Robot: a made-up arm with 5 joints. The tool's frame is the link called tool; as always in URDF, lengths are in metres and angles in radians.
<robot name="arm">
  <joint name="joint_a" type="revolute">
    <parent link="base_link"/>
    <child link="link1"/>
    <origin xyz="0.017 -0.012 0.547" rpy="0 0 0"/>
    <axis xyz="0 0 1"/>
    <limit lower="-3.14" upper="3.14" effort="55" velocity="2"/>
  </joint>
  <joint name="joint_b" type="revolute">
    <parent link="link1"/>
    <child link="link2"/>
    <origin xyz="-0.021 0.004 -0.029" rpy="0 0 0"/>
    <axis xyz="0 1 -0.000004"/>
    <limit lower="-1.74" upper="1.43" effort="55" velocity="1"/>
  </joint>
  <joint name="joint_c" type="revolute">
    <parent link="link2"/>
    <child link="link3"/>
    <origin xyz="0.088 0.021 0.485" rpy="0 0 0"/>
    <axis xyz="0 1 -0.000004"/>
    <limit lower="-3.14" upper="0.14" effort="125" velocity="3.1"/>
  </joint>
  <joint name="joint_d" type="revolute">
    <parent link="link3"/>
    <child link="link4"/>
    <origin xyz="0.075 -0.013 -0.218" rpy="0 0 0"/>
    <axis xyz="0 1 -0.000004"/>
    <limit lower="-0.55" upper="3.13" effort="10" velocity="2.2"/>
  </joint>
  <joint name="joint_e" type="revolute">
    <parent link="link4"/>
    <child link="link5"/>
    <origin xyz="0.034 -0.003 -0.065" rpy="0 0 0"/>
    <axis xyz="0 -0.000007 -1"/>
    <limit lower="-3.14" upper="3.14" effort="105" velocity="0.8"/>
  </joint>
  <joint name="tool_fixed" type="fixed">
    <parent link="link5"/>
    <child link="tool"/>
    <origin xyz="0.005 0.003 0.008" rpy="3.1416 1.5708 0"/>
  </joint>
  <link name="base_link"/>
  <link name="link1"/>
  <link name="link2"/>
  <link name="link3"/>
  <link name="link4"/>
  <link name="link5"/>
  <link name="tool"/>
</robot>
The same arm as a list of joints. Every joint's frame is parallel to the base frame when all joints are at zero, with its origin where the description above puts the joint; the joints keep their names.
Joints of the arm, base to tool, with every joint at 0 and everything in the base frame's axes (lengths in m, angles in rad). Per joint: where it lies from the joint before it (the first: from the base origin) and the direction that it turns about. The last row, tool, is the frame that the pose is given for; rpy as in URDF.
joint_a: axis +z offset 0.017 -0.012 0.547
joint_b: axis +y offset -0.021 0.004 -0.029
joint_c: axis +y offset 0.088 0.021 0.485
joint_d: axis +y offset 0.075 -0.013 -0.218
joint_e: axis -z offset 0.034 -0.003 -0.065
tool: offset 0.005 0.003 0.008 rpy -3.1416 1.5708 0
Joint limits (rad, base to tool): -3.14..3.14 -1.74..1.43 -3.14..0.14 -0.55..3.13 -3.14..3.14

